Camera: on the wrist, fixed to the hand. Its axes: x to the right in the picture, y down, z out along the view.
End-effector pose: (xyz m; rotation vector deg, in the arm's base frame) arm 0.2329 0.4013 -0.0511 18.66 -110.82 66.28
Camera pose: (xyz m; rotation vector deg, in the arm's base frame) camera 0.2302 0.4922 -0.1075 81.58 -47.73 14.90
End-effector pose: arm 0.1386 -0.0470 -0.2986 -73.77 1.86 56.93
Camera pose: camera 0.1004 -0.1150 -0.3719 -46.63 -35.15 -26.70
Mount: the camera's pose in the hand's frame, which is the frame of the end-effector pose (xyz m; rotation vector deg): -0.0246 0.0847 -0.0606 12.25 11.00 -89.37
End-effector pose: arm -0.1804 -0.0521 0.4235 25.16 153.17 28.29
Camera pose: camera -0.1649 -0.0025 0.5170 -90.68 132.76 -14.65
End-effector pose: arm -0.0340 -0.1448 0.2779 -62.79 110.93 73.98
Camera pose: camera -0.0952 -0.1760 0.3600 -111.35 40.10 5.05
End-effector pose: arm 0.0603 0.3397 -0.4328 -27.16 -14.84 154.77
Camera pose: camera 0.0748 0.2597 -0.5023 -14.37 -8.99 64.94
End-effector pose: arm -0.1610 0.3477 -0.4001 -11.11 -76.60 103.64
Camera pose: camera -0.1566 0.3682 -0.5050 35.97 -38.89 30.44
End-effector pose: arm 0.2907 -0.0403 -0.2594 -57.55 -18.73 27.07
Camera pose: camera 0.2790 -0.0590 -0.3641 -20.09 -42.64 -55.99
